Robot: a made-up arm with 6 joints. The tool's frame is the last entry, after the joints.
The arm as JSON. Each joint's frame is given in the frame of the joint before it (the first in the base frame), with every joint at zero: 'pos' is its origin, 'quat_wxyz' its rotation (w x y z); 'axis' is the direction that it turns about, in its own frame. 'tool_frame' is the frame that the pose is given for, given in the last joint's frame.
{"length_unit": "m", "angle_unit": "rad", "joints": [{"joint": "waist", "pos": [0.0, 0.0, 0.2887], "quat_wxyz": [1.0, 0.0, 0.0, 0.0], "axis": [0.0, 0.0, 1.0]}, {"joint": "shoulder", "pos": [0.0, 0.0, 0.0], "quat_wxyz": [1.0, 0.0, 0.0, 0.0], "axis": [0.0, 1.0, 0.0]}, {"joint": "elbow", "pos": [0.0, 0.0, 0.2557], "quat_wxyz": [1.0, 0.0, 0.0, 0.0], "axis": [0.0, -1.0, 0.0]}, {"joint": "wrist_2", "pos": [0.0, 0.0, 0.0], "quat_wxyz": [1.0, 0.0, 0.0, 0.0], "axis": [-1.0, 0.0, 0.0]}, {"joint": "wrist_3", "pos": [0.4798, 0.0, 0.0], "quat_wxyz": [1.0, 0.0, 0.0, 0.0], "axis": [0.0, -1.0, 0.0]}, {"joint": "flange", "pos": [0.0, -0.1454, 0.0], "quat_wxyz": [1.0, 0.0, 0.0, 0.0], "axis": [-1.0, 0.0, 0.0]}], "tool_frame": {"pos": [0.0, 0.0, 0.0], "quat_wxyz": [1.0, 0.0, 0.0, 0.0]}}
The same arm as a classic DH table. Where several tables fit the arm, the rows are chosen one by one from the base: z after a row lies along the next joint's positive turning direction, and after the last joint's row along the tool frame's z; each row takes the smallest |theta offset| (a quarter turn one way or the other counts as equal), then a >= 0, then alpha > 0; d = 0 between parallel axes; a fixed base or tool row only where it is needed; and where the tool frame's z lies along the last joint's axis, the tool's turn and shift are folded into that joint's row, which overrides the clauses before.
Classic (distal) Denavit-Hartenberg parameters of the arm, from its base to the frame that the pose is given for. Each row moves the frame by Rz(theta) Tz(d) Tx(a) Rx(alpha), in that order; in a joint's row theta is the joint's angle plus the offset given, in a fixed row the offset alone. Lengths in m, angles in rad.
waist: theta_offset 0  d 0.2887  a 0  alpha -1.5708
shoulder: theta_offset -1.5708  d 0  a 0.2557  alpha 3.1416
elbow: theta_offset 0  d 0  a 0  alpha -1.5708
wrist_2: theta_offset 0  d -0.4798  a 0  alpha 1.5708
wrist_3: theta_offset 0  d 0.1454  a 0  alpha -1.5708
flange: theta_offset 1.5708  d 0  a 0  alpha 1.5708
tool (fixed): theta_offset -1.5708  d 0  a 0  alpha 0

